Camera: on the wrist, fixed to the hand. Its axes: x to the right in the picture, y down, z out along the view.
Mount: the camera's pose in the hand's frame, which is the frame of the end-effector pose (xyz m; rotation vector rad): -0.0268 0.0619 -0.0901 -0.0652 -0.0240 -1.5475
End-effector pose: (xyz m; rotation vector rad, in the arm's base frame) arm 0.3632 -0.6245 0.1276 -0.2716 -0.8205 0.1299
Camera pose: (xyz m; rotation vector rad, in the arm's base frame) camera 0.4108 -0.5881 0.0324 0.3534 -0.8689 -1.3415
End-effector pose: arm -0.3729 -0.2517 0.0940 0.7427 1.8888 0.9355
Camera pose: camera -0.4337 -0.2673 0.1874 -0.7582 1.7110 -0.0417
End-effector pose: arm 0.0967 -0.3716 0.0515 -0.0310 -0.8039 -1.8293
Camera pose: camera 0.1911 -0.4092 0.0031 -0.5809 0.6707 2.6871
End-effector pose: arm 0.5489 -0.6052 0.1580 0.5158 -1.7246 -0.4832
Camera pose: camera 0.6371 -0.5433 0.1905 1.7648 -1.0086 -1.5816
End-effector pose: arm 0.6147 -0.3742 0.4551 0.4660 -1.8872 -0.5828
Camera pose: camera 0.7051 -0.3254 0.5011 1.8773 -1.1905 -1.5857
